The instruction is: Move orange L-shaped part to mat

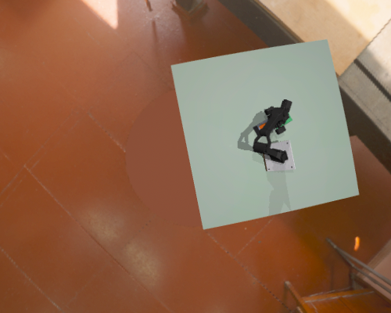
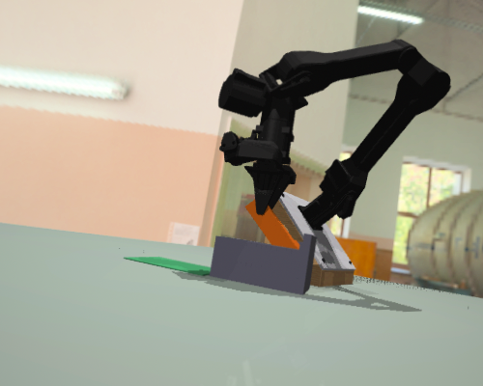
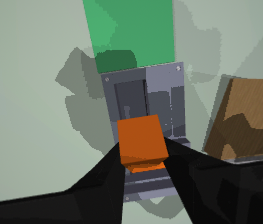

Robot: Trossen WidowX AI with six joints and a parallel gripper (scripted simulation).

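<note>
The green mat is 2 cm ahead of my gripper tip, 14 cm to the right of it and 12 cm below it. Round my gripper tip: orange part: 2 cm behind, 3 cm to the left, 3 cm below.
</note>
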